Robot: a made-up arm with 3 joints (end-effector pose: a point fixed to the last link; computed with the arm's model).
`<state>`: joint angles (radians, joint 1 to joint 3).
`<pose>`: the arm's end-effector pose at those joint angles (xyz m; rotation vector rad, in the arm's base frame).
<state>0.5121 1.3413 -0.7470</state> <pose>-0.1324 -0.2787 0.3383 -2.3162 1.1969 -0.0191</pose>
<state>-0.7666 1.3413 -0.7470</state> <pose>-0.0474 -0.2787 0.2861 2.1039 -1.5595 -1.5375</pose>
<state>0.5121 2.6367 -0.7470</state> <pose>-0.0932 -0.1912 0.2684 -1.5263 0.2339 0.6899</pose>
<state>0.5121 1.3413 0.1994</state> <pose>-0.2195 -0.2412 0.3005 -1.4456 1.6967 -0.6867</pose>
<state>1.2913 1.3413 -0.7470</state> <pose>-0.1888 -0.2787 0.3090 -1.9870 0.7780 -0.8351</pose>
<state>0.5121 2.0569 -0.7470</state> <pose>-0.1035 -0.2433 0.2868 -1.9214 0.6497 0.4186</pose>
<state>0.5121 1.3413 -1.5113</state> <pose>-0.0544 -0.2492 0.3356 -2.7925 0.5454 0.6146</pose>
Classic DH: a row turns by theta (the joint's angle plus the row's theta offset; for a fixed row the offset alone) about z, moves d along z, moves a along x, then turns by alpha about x. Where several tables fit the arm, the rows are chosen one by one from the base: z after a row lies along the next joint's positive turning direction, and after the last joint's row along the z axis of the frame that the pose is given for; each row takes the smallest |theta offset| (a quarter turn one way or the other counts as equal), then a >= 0, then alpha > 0; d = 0 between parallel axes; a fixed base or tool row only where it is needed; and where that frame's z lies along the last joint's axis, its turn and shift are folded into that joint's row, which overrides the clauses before.
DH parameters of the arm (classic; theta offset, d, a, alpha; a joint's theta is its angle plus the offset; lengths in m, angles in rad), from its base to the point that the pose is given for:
base (fixed): 0 0.255 -0.125 1.5708
joint 1: 1.5708 0.182 0.094 1.5708
joint 2: -0.3126 0.0297 -0.036 -1.856
joint 3: -0.8885 0.1348 0.0156 0.9847
tool (fixed): 0.9197 -0.1331 0 0

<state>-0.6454 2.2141 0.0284</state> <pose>-0.1400 -0.2235 0.3109 -1.1441 2.1552 1.1031</pose>
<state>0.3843 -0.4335 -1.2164</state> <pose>-0.1206 -0.2046 0.4563 1.4628 -1.4278 0.3465</pose>
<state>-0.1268 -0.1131 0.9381</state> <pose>-0.2084 -0.2176 0.3480 1.4070 -1.1227 2.3582</pose>
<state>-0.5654 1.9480 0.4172</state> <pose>-0.1570 -0.2081 0.3456 -1.2339 2.5394 0.5112</pose>
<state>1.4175 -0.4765 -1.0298</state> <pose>-0.3037 -0.1891 0.3461 1.1170 -2.1886 1.4365</pose>
